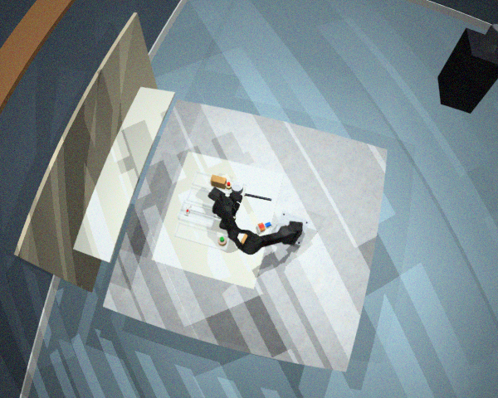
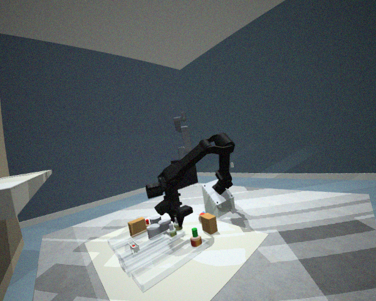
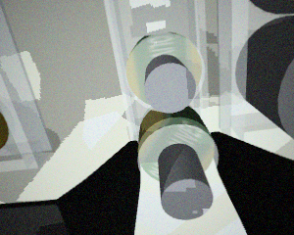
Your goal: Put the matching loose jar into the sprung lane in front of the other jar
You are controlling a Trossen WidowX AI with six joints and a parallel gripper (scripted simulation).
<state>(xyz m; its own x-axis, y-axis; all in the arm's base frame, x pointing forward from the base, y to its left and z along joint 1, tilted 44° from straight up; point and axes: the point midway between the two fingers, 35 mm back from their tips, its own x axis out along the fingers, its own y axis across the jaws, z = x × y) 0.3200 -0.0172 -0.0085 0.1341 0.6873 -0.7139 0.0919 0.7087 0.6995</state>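
The clear lane rack lies 15 cm ahead of my gripper tip, 1 cm to the left of it and 3 cm below it. Round my gripper tip: red mark (22 cm ahead, 2 cm to the left, 3 cm above); then black rod (11 cm behind, 15 cm to the right, 4 cm below).
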